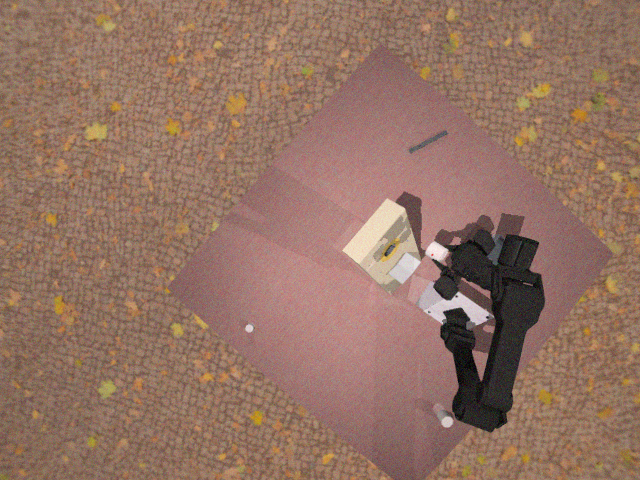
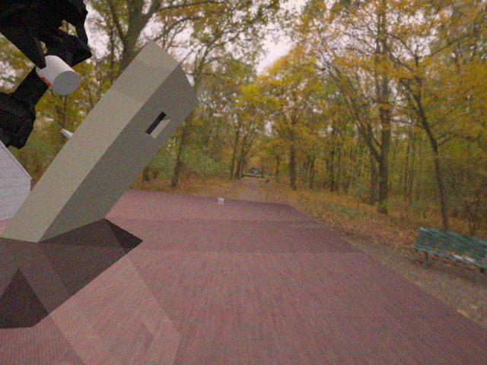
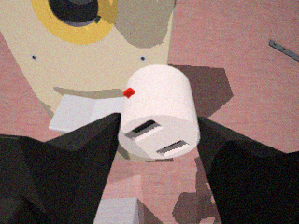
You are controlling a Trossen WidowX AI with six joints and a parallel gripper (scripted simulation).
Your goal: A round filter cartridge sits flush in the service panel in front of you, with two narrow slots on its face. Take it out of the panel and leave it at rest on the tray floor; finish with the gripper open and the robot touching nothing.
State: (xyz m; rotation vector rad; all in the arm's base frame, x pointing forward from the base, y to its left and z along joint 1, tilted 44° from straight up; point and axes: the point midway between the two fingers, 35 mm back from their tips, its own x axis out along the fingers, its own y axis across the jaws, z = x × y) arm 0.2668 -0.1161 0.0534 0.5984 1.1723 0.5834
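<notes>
Now: the grey tray 28 cm behind my gripper tip, 24 cm to the right of it and 27 cm below it. Round my gripper tip: small white peg 18 cm ahead, 65 cm to the left, 27 cm below; then service panel 6 cm ahead, 8 cm to the left, 11 cm below; then white round filter cartridge right at my gripper tip.
</notes>
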